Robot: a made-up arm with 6 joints.
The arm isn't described. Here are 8 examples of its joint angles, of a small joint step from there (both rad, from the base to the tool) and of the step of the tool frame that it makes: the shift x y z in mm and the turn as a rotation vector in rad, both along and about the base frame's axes.
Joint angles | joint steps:
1: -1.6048 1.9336 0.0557 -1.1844 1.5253 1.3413 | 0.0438 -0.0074 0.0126 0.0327 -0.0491 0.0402
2: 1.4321 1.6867 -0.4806 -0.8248 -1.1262 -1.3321 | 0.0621 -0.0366 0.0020 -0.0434 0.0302 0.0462
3: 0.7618 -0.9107 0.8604 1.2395 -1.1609 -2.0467 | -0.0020 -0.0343 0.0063 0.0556 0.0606 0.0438
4: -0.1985 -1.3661 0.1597 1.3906 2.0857 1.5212 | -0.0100 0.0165 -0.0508 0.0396 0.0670 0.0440
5: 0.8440 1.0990 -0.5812 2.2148 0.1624 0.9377 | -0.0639 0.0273 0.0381 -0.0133 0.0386 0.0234
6: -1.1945 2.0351 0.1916 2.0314 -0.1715 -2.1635 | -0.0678 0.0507 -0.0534 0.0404 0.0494 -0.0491
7: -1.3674 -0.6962 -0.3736 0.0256 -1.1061 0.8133 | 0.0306 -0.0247 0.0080 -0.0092 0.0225 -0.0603
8: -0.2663 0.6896 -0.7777 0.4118 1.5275 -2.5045 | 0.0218 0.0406 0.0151 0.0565 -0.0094 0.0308
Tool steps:
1: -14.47 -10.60 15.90 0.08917 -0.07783 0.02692
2: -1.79 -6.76 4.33 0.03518 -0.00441 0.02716
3: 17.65 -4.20 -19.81 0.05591 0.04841 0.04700
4: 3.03 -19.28 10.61 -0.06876 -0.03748 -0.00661
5: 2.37 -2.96 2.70 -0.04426 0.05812 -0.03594
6: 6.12 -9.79 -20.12 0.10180 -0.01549 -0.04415
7: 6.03 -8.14 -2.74 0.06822 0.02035 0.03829
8: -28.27 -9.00 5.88 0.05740 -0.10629 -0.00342
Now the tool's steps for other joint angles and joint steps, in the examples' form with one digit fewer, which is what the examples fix.
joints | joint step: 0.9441 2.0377 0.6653 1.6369 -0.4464 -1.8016 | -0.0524 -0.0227 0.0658 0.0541 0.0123 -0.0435
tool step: -16.4 -7.3 29.1 -0.0615 0.0738 -0.0122
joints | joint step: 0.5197 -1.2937 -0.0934 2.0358 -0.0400 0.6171 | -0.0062 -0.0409 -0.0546 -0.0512 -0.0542 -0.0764
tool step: -0.2 -3.7 4.4 -0.0944 0.0561 -0.0401
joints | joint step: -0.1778 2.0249 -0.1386 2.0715 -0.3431 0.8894 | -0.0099 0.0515 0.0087 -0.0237 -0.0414 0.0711
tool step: -9.6 4.4 -14.2 -0.0836 0.0111 0.0180
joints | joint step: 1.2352 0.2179 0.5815 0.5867 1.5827 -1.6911 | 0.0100 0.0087 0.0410 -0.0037 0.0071 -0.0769
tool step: -2.1 -6.4 -19.6 -0.1219 -0.0062 0.0014
